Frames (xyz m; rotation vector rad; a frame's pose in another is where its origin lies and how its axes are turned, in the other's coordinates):
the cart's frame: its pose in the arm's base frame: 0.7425 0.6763 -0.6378 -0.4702 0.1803 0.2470
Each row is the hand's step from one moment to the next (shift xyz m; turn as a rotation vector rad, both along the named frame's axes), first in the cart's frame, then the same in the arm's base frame.
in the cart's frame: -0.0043 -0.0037 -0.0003 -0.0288 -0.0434 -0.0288
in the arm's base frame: -0.0031 -0.0042 0.0023 -0.0188 -0.0565 -0.0003
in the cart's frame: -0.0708 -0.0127 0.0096 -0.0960 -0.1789 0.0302
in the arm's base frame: -0.0630 -0.0201 0.0299 -0.0389 -0.1587 0.1242
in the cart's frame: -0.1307 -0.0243 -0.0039 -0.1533 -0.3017 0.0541
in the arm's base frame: -0.1185 -0.0480 0.0366 -0.0570 -0.2645 0.2103
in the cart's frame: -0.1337 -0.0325 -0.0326 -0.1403 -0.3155 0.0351
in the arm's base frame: -0.1224 -0.0691 0.0156 -0.0430 -0.2828 0.1965
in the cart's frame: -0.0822 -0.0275 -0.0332 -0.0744 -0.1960 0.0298
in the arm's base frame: -0.0747 -0.0551 0.0013 -0.0136 -0.1695 0.1262
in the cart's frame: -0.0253 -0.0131 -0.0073 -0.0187 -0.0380 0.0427
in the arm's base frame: -0.0214 -0.0196 0.0049 -0.0025 -0.0164 0.0578
